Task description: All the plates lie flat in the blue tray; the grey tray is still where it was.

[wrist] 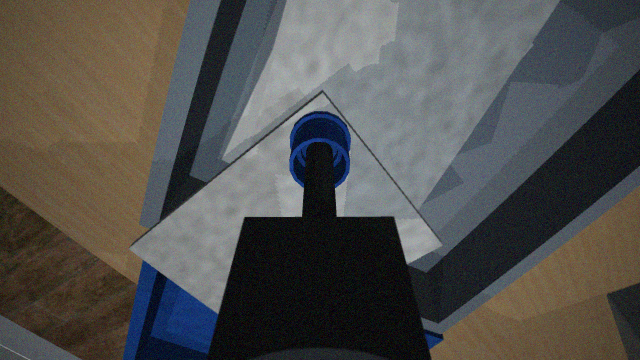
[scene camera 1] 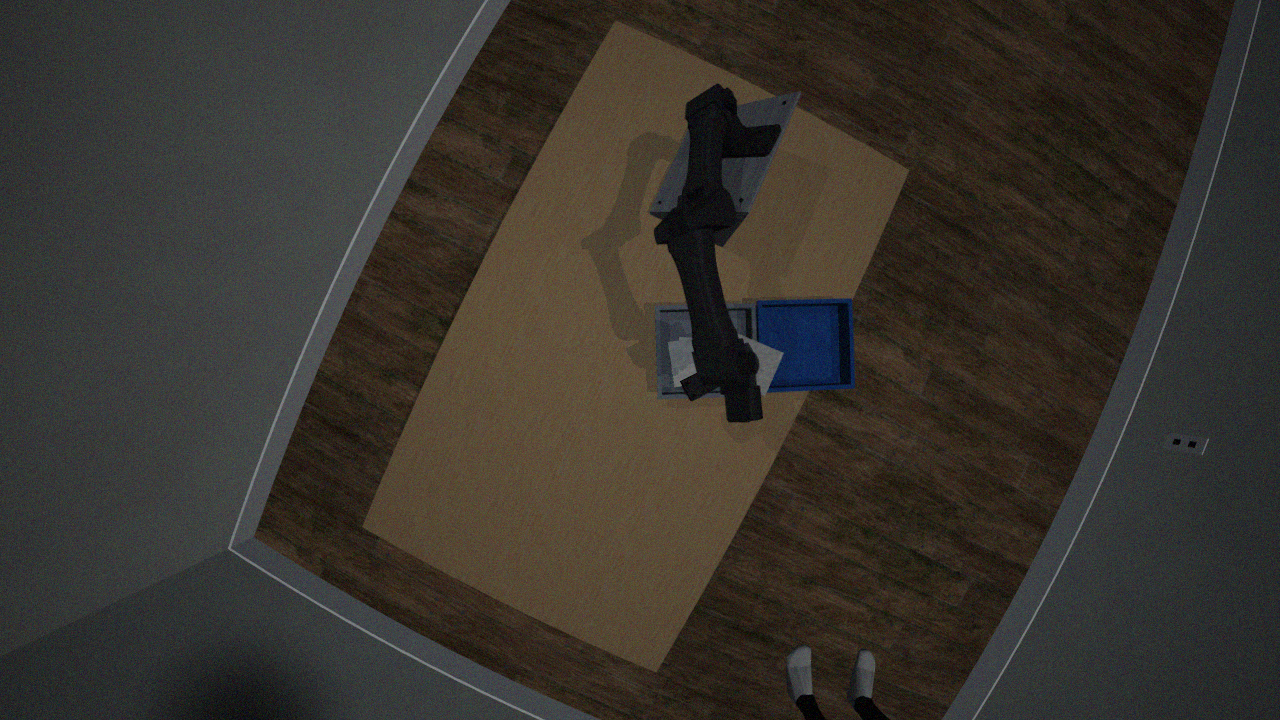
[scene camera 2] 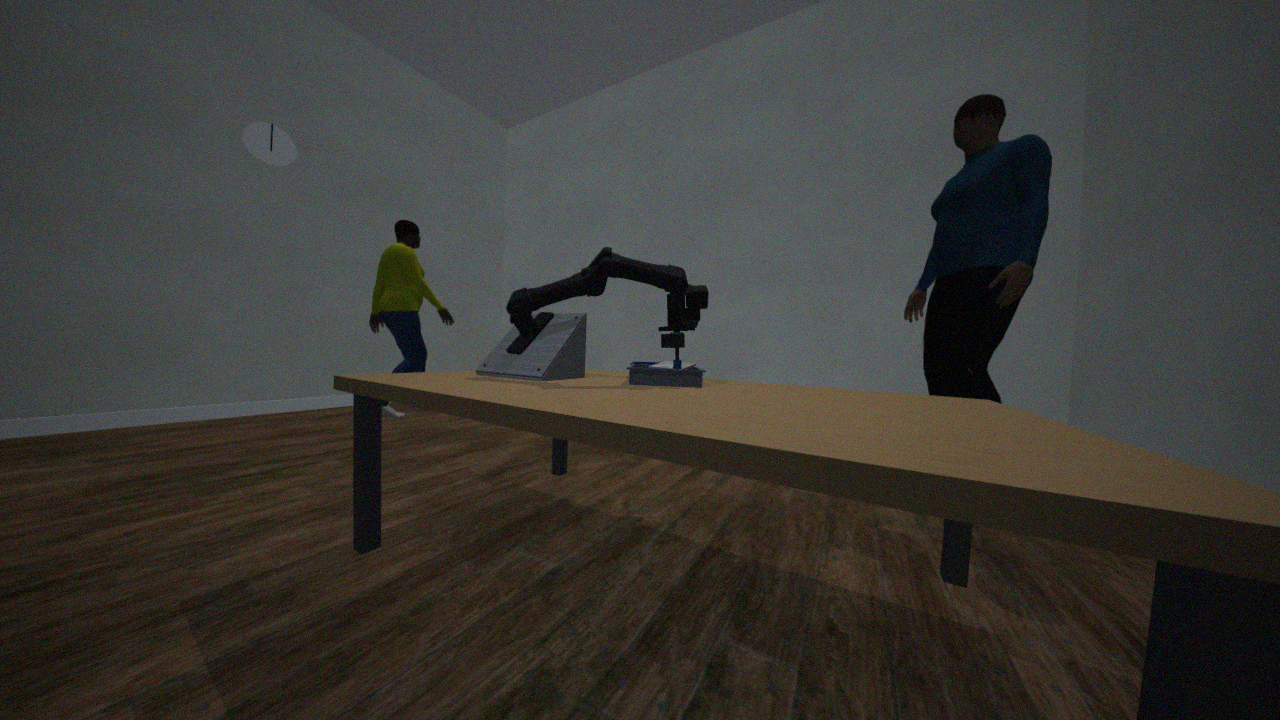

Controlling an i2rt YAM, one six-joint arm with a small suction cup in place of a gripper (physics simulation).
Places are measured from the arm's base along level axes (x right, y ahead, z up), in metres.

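Where they show: end effector, tool point: (wrist: pixel 319 129); arm's base, origin of the base link: (scene camera 1: pixel 736 144) (scene camera 2: pixel 531 333).
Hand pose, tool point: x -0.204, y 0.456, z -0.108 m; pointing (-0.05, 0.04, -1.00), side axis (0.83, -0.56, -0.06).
Things, the pixels of their top centre, and the offset from my tool point. Level surfaces: height alone.
- pale square plate, middle of its top: (wrist: pixel 278 261) (scene camera 1: pixel 746 362) (scene camera 2: pixel 673 361) dx -0.057, dy -0.045, dz +0.028 m
- grey tray, middle of its top: (wrist: pixel 416 146) (scene camera 1: pixel 707 351) (scene camera 2: pixel 664 366) dx +0.038, dy -0.026, dz +0.014 m
- blue tray, middle of its top: (scene camera 1: pixel 807 345) dx -0.178, dy -0.156, dz +0.014 m
- more pale plate, middle of its top: (wrist: pixel 383 85) (scene camera 1: pixel 701 359) dx +0.037, dy -0.003, dz -0.016 m
- wooden table, its level: dz -0.036 m
My suction cup (scene camera 2: pixel 677 364) (wrist: pixel 320 150), a small blue cup on a black stem, is on top of a pale square plate (scene camera 1: pixel 766 361) (wrist: pixel 190 240) near one corner and holds it. The plate hangs roughly level above the grey tray (scene camera 1: pixel 659 358) (scene camera 2: pixel 664 378) (wrist: pixel 179 100) and reaches over the near edge of the blue tray (scene camera 1: pixel 810 344) (wrist: pixel 185 310). Below it, at least one more pale plate (scene camera 1: pixel 680 360) (wrist: pixel 440 85) lies in the grey tray; how many lie there I cannot tell. No plate shows lying in the visible part of the blue tray. The arm hides the cup in scene camera 1.
The trays stand side by side at the edge of the wooden table (scene camera 1: pixel 581 447) (scene camera 2: pixel 805 420). The arm's grey sloped base (scene camera 1: pixel 765 170) (scene camera 2: pixel 563 344) stands on the table beside them. Two people (scene camera 2: pixel 402 286) (scene camera 2: pixel 989 214) stand beyond the table.
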